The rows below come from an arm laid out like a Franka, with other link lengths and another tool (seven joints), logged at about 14 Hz.
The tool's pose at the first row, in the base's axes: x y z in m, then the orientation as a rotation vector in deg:
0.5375 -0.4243 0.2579 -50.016 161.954 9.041
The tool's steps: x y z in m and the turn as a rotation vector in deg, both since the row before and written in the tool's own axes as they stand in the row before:
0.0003 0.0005 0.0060 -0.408 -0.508 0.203
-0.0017 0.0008 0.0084 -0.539 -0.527 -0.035
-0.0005 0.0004 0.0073 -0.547 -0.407 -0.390
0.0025 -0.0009 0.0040 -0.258 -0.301 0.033
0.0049 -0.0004 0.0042 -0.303 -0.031 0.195
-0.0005 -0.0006 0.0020 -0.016 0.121 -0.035
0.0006 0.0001 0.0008 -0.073 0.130 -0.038
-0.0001 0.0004 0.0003 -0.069 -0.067 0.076
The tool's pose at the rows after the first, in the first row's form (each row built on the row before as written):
0.5378 -0.4231 0.2520 -49.653 161.648 9.848
0.5399 -0.4201 0.2442 -49.642 161.226 10.813
0.5411 -0.4182 0.2372 -50.164 160.738 11.689
0.5402 -0.4195 0.2327 -50.071 160.513 12.175
0.5371 -0.4217 0.2275 -49.858 160.621 12.646
0.5381 -0.4215 0.2256 -49.952 160.717 12.618
0.5377 -0.4216 0.2247 -50.066 160.827 12.667
0.5376 -0.4212 0.2245 -49.952 160.812 12.802

